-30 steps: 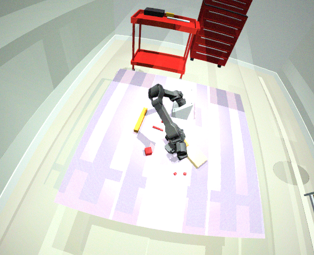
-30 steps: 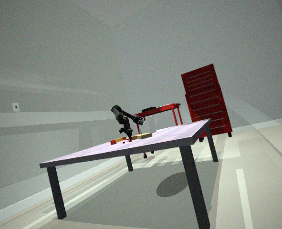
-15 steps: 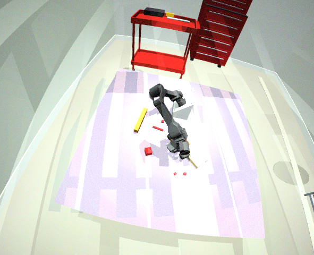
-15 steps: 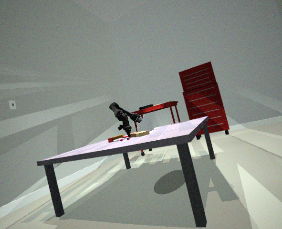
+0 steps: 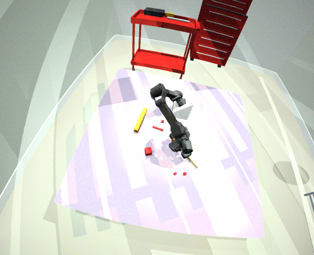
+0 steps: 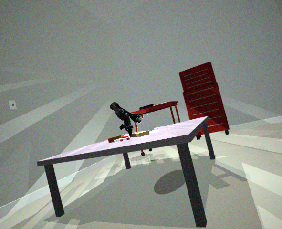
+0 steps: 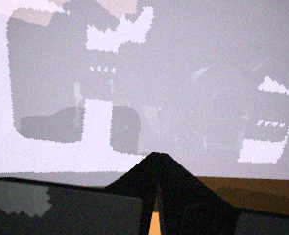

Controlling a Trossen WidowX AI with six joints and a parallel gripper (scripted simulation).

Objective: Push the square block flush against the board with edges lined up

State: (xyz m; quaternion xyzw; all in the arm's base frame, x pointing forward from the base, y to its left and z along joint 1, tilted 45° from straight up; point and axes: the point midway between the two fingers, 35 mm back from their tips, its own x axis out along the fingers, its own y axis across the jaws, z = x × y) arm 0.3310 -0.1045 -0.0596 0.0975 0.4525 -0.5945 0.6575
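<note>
The orange square block lies 7 cm behind my gripper tip, 3 cm to the left of it and 1 cm above it. The rest, counted from my gripper tip: cream board 12 cm to the left, 3 cm ahead, 1 cm above; red cube 20 cm to the right, 3 cm ahead, 1 cm above; thin red stick 17 cm behind, 13 cm to the right.
</note>
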